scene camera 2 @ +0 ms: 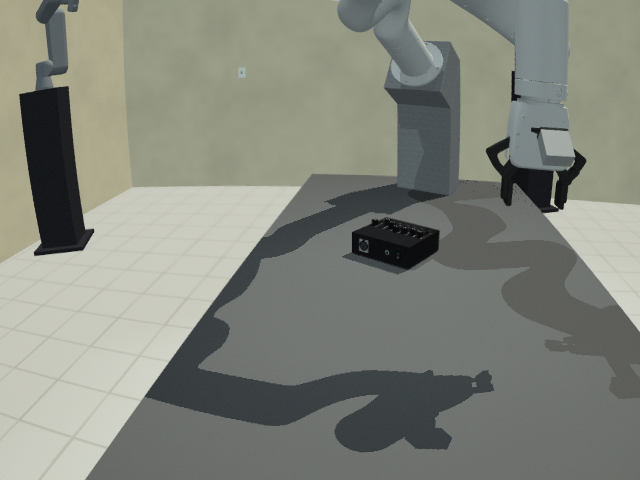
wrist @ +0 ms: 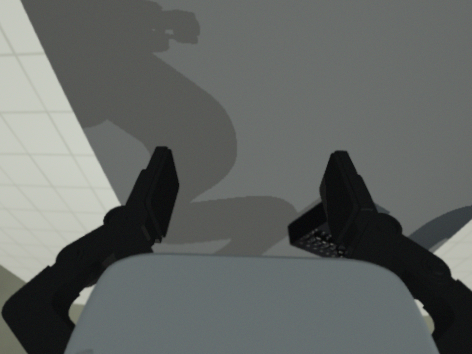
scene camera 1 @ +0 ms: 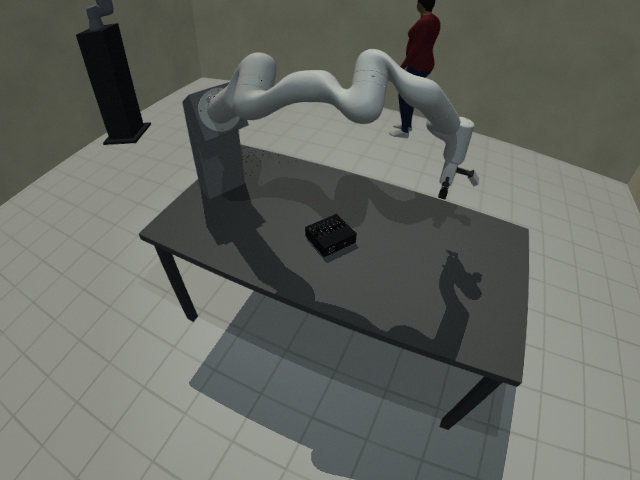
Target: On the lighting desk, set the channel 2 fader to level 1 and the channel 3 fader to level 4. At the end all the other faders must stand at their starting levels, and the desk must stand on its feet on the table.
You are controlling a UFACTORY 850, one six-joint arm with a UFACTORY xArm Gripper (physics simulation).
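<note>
The black lighting desk (scene camera 1: 333, 238) (scene camera 2: 385, 239) (wrist: 306, 223) stands upright on the grey table (scene camera 1: 403, 258) (scene camera 2: 310, 330) (wrist: 310, 90). Its small faders and knobs (scene camera 1: 329, 226) (scene camera 2: 405, 229) are too small to read for channel or level. In the wrist view the desk is partly hidden behind the right-hand finger and the gripper body. My gripper (scene camera 1: 443, 194) (scene camera 2: 534, 204) (wrist: 249, 168) is open and empty. It hangs in the air well away from the desk, towards the table's long edge on the far side in scene camera 1, fingers pointing down.
The arm's grey pedestal (scene camera 1: 219, 160) (scene camera 2: 428, 149) stands at one end of the table, with the arm arching high over it. A person in a red top (scene camera 1: 423, 43) stands on the floor beyond the table. A dark column (scene camera 1: 111, 82) (scene camera 2: 54, 170) stands off the table.
</note>
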